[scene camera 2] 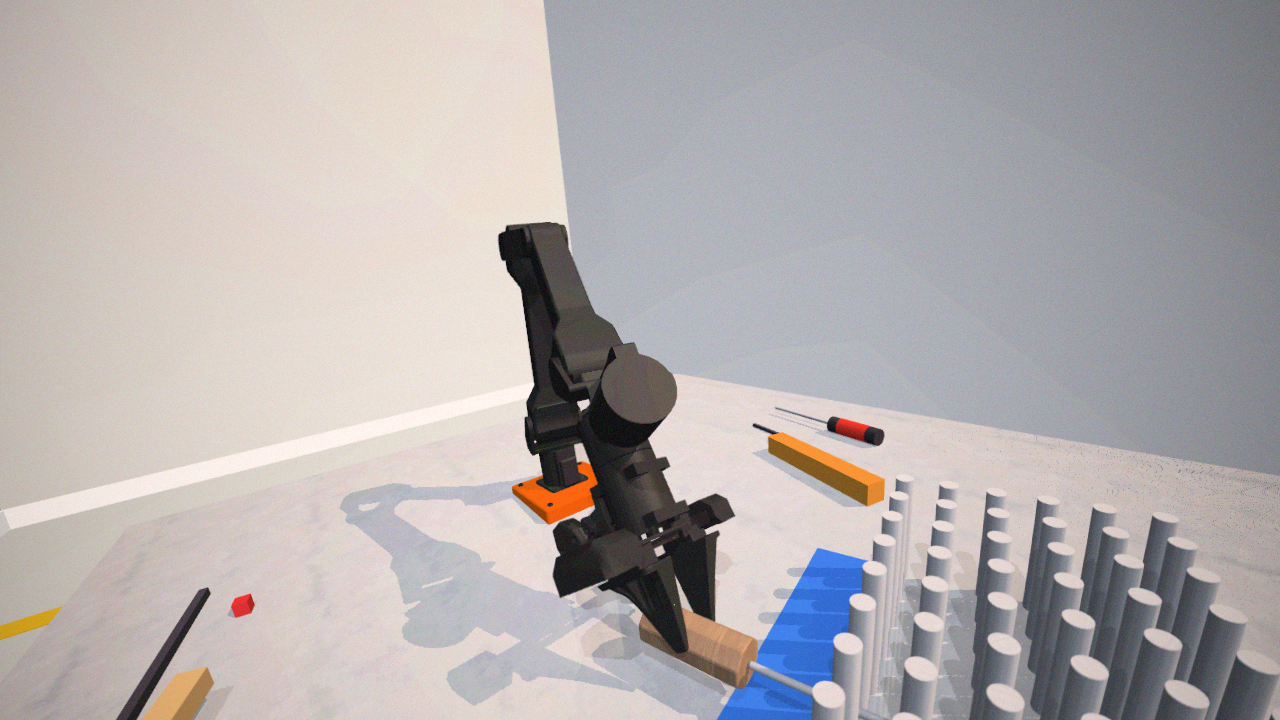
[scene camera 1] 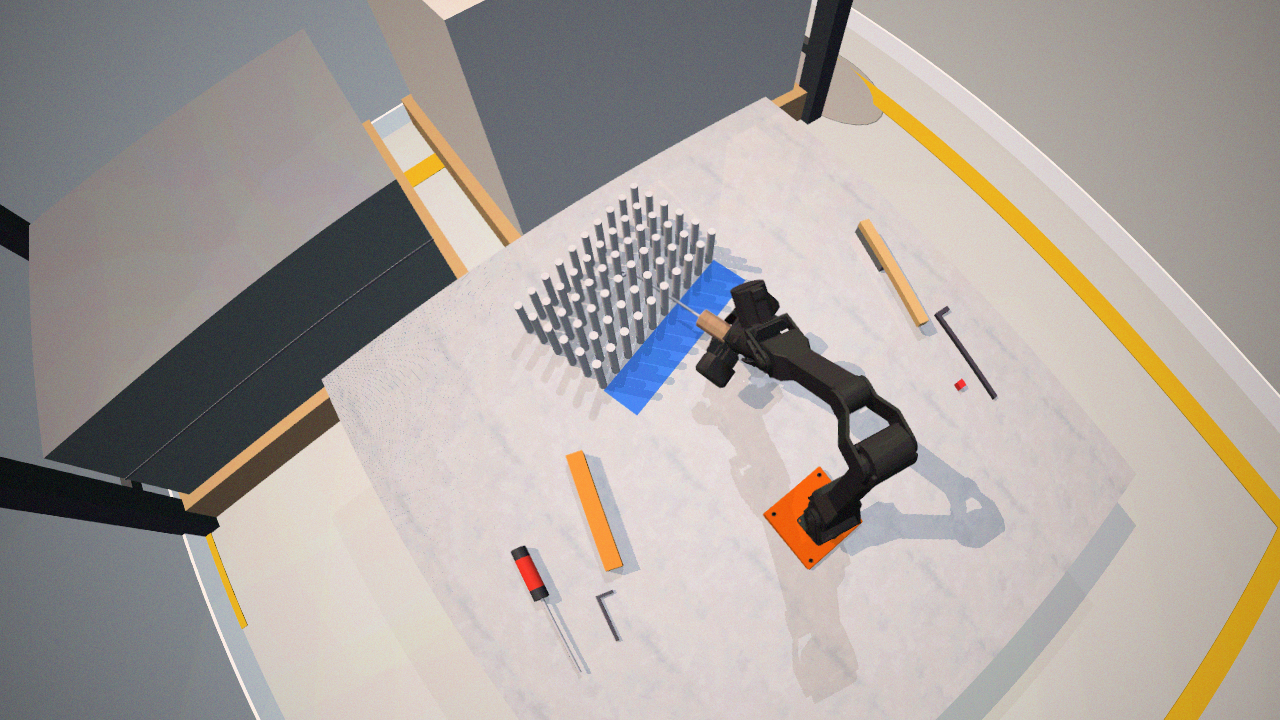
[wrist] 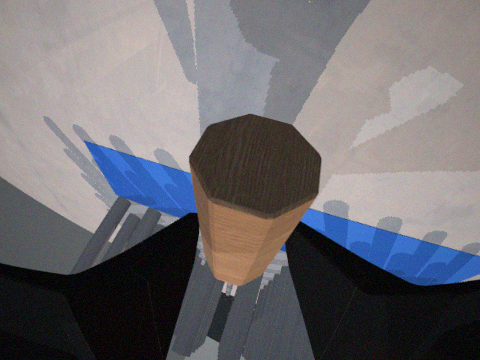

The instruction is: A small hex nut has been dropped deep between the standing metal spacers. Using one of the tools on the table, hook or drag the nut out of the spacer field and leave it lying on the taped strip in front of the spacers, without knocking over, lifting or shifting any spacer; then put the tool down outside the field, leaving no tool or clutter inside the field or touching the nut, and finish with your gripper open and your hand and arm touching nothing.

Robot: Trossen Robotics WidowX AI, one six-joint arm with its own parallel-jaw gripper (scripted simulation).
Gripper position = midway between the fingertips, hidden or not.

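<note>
My gripper [scene camera 2: 697, 640] holding a wood-handled hook tool [scene camera 1: 709, 322] [wrist: 253, 178]. Red-handled screwdriver [scene camera 1: 525, 564] [scene camera 2: 861, 432]. Orange bar [scene camera 2: 866, 488] [scene camera 1: 609, 554]; out of frame in the wrist view. Tan wooden bar [scene camera 1: 879, 253]; out of frame in the wrist view.
</note>
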